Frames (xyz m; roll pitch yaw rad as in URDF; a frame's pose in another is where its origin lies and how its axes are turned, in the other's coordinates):
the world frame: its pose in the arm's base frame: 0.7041 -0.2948 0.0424 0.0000 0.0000 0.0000
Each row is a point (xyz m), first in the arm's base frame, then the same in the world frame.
Working: the arm's base frame: its pose in the world frame: -0.7041 0.2948 -0.0424 0.0000 0.0000 0.0000

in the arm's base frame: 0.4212 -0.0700 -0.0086
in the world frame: -0.2829 0.2248 -0.0510
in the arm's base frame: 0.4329 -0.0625 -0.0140
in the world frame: -0.2712 0.2323 -0.0564
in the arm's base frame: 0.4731 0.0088 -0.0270
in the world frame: -0.2310 0.3036 -0.0694
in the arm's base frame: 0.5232 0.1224 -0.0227
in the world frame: -0.1809 0.4172 -0.0651
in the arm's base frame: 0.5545 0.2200 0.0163
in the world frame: -0.1496 0.5148 -0.0261
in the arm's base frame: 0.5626 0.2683 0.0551
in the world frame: -0.1415 0.5631 0.0127
